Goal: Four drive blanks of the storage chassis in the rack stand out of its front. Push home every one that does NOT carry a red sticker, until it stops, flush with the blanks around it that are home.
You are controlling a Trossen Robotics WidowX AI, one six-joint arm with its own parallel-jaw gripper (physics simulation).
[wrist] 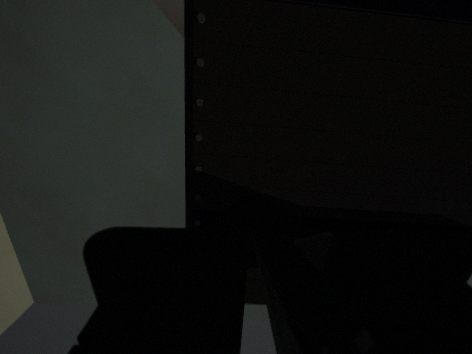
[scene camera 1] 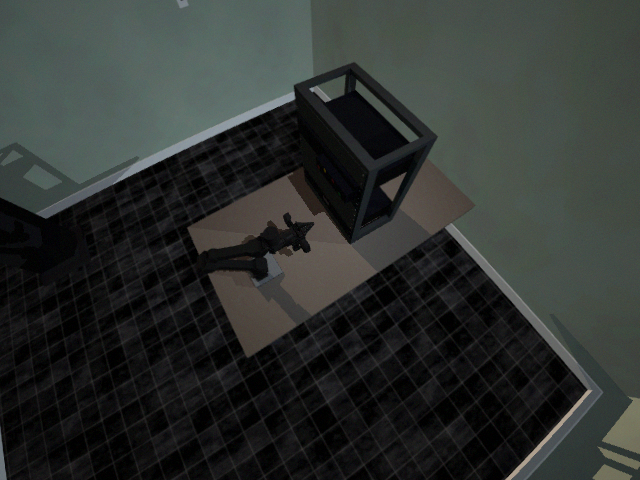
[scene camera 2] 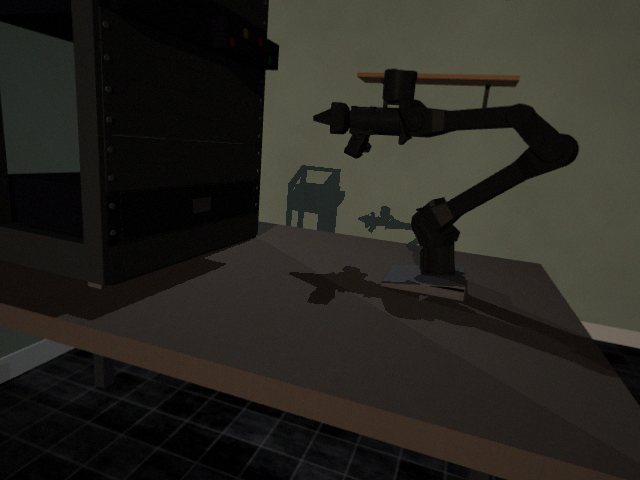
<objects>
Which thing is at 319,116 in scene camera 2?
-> My gripper.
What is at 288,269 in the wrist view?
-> My gripper.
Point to a rack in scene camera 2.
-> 138,203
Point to a rack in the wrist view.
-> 348,122
</objects>
